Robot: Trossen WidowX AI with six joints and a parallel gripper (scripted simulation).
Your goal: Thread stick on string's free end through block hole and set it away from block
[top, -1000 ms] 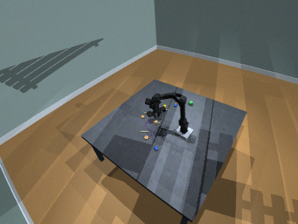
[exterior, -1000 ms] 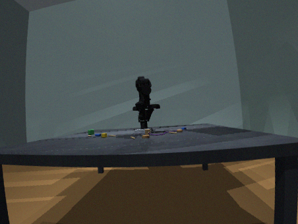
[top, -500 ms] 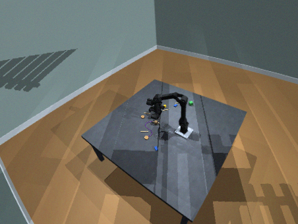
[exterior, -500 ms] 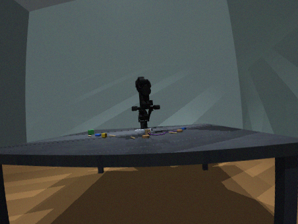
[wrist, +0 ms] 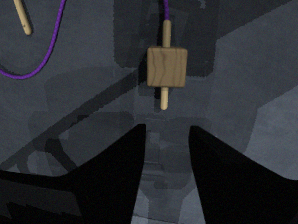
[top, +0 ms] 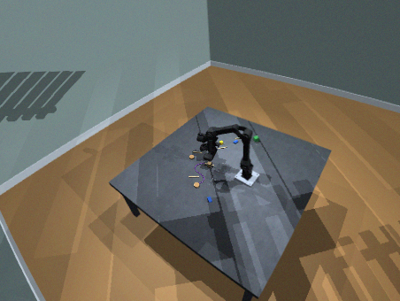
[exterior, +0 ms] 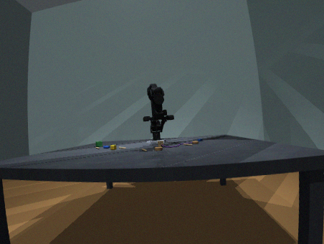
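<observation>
My gripper tip is now 70 mm above the wooden block, 20 mm short of it and 10 mm to the right of it. Also, from my gripper tip: yellow piece 250 mm to the right, 120 mm ahead, 70 mm below; then round wooden button 220 mm to the left, 80 mm below, 30 mm behind; then thin wooden stick 70 mm below, 40 mm ahead, 10 mm to the left.
</observation>
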